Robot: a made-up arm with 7 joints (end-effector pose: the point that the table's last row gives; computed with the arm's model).
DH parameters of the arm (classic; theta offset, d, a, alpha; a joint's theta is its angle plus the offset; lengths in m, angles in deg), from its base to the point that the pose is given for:
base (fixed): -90 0.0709 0 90
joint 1: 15.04 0 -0.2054 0
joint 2: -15.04 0.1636 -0.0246 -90
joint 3: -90 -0.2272 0.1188 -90
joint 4: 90 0.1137 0.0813 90
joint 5: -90 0.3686 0.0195 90
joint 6: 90 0.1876 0.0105 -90
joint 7: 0 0.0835 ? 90
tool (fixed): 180 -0.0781 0 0
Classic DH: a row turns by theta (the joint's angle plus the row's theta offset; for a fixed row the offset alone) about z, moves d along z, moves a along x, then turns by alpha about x.
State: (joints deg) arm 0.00 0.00 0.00 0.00 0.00 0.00 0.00
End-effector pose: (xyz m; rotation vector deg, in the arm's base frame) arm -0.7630 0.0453 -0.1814 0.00 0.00 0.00
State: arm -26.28 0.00 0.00 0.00 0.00 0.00 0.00
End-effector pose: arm -0.7630 0.1523 -0.1353 26.28 0.00 0.00
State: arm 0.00 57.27 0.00 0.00 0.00 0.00 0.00
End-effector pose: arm -0.7630 -0.0518 0.0388 -57.27 0.00 0.00
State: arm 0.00 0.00 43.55 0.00 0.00 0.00 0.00
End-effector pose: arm -0.4756 -0.3188 -0.1814 0.00 0.00 43.55
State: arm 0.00 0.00 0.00 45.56 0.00 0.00 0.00
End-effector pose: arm -0.6390 0.0453 -0.5330 0.00 -45.56 0.00
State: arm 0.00 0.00 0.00 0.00 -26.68 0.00 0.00
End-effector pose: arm -0.7630 0.0029 -0.2218 26.68 0.00 0.00
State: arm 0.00 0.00 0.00 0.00 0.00 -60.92 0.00
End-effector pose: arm -0.7784 0.1861 -0.1814 0.00 0.00 -60.92
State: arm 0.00 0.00 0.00 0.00 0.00 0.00 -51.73
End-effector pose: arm -0.7857 0.0453 -0.0720 0.00 51.73 0.00
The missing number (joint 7, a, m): 0.1015
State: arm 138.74 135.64 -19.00 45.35 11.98 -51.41 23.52
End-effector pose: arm -0.6101 0.3984 0.0353 48.56 -2.26 -105.17
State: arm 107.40 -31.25 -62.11 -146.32 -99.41 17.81 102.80
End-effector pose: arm -0.3404 -0.1083 -0.0029 -53.95 -59.75 -159.35
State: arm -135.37 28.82 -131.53 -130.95 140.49 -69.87 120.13
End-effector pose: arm -0.1588 -0.2396 0.1446 55.07 -36.01 -47.01
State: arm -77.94 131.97 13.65 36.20 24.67 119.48 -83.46
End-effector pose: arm -0.5731 -0.1449 0.1996 151.99 -70.61 -36.06
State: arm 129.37 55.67 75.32 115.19 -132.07 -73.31 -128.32
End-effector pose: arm 0.2607 -0.3813 0.4843 -38.15 -102.97 53.24
